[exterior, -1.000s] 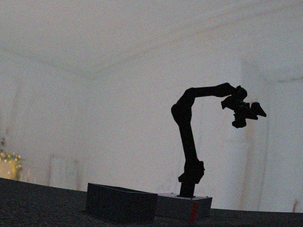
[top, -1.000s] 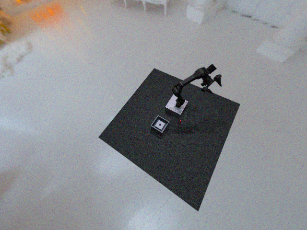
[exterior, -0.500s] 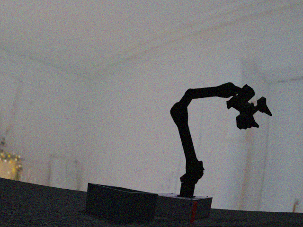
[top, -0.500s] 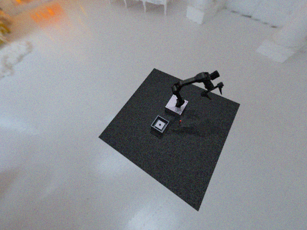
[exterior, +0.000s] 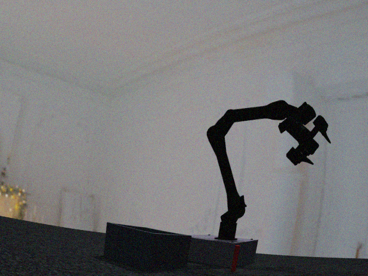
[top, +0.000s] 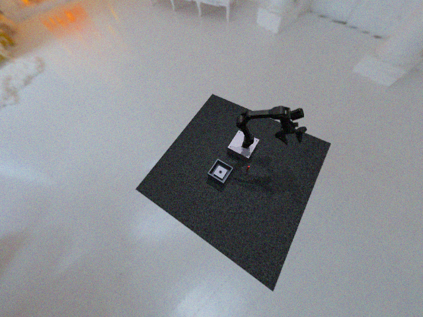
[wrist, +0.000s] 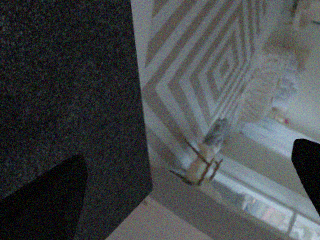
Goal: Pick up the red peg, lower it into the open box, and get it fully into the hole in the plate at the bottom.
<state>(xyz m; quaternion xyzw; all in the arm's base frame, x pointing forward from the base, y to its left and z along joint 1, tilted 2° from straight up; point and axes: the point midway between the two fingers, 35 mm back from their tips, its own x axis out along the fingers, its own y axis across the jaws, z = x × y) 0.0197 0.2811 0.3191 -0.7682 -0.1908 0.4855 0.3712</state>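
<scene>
Right now my gripper tip is 140 mm short of the red peg, 210 mm to the left of it and 340 mm above it. From my gripper tip the other things lie so: box 270 mm ahead, 420 mm to the right, 360 mm below; plate 270 mm ahead, 420 mm to the right, 340 mm below.
</scene>
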